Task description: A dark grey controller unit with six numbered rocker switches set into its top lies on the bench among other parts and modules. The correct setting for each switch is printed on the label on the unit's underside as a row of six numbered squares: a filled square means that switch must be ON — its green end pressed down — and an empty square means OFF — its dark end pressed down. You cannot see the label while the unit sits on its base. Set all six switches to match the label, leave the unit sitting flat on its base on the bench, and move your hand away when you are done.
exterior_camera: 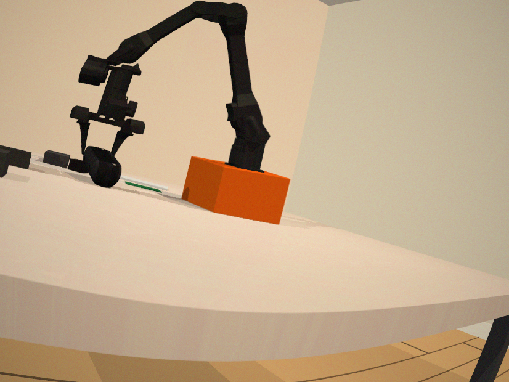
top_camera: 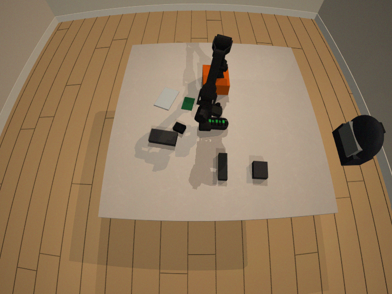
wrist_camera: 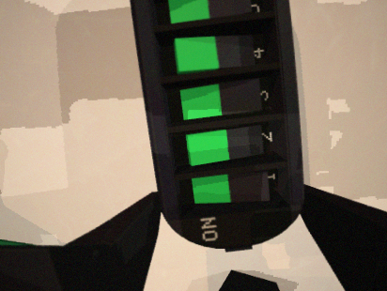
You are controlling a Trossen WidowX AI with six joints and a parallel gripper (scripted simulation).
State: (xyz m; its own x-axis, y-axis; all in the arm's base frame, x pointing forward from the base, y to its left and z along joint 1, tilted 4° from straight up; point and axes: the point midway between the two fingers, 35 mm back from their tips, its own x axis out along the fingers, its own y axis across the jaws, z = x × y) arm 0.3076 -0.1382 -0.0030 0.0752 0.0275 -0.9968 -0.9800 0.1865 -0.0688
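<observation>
Right now my gripper tip is 10 mm past the black cube, 140 mm to the left of it and 30 mm above it. Also, from my gripper tip: black bar (260 mm ahead, 60 mm to the left, 30 mm below); flat grey box (40 mm ahead, 240 mm to the right, 30 mm below); green card (180 mm behind, 70 mm to the right, 50 mm below).
</observation>
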